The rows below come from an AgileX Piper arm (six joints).
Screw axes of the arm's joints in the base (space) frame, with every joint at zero. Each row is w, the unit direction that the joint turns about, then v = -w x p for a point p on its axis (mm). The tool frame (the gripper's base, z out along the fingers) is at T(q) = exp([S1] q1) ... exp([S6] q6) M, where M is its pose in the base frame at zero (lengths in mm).
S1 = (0, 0, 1, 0, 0, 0)
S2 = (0, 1, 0, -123, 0, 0)
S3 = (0, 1, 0, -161.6, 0, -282.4)
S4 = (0.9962, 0, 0.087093, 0, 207.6, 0)
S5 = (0, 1, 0, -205.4, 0, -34.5)
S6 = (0.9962, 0, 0.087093, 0, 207.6, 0)
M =
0.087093 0 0.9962 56.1
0 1 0 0
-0.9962 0 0.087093 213.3
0 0 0 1
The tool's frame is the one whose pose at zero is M.
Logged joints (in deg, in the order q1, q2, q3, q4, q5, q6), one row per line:
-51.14 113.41 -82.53 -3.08 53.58 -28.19
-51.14 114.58 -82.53 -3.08 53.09 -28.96
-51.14 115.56 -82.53 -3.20 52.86 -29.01
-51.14 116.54 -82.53 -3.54 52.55 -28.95
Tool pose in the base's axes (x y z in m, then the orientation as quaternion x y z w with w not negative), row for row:
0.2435 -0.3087 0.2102 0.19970 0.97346 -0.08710 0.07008
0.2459 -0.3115 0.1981 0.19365 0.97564 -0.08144 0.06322
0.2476 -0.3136 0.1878 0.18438 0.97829 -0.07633 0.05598
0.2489 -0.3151 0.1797 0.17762 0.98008 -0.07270 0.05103
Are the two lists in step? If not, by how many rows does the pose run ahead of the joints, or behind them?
The pose runs 2 rows behind the joints: the pose in row i belongs to the joints in row i - 2.
